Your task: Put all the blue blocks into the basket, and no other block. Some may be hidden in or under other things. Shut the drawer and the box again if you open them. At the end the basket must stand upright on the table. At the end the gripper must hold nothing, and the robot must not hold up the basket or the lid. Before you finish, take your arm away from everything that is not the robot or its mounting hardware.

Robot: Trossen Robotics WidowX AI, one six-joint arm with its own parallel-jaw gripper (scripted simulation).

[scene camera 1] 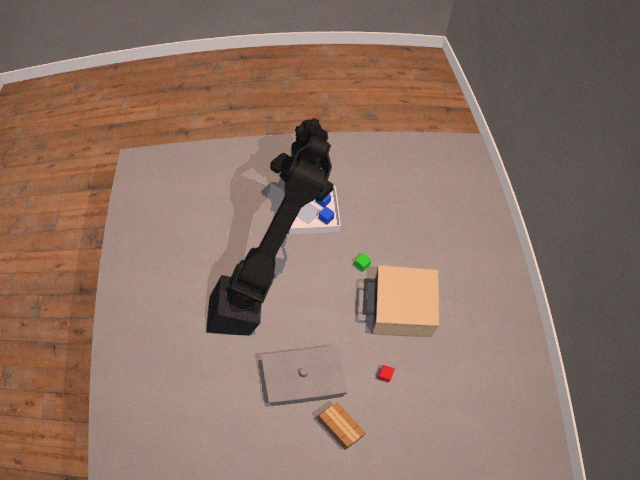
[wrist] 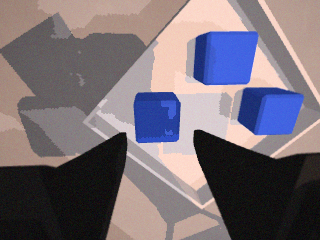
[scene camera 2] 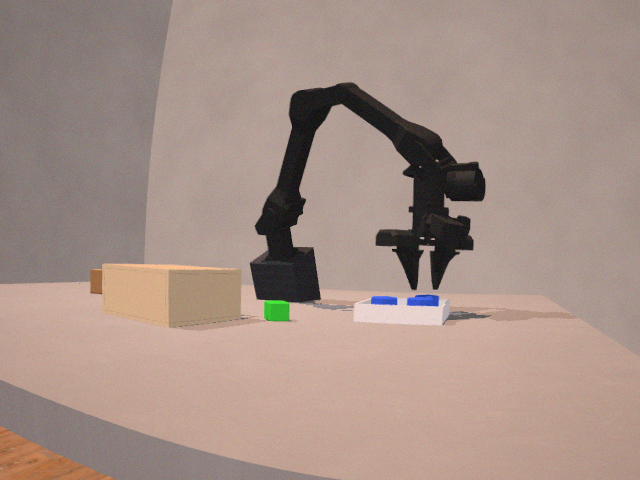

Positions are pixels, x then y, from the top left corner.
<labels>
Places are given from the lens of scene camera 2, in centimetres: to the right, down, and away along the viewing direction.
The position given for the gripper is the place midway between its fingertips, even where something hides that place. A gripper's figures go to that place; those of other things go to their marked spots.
gripper (scene camera 2: 424, 289): 18, 9, 86
white basket (scene camera 2: 364, 311): 7, 11, 79
</labels>
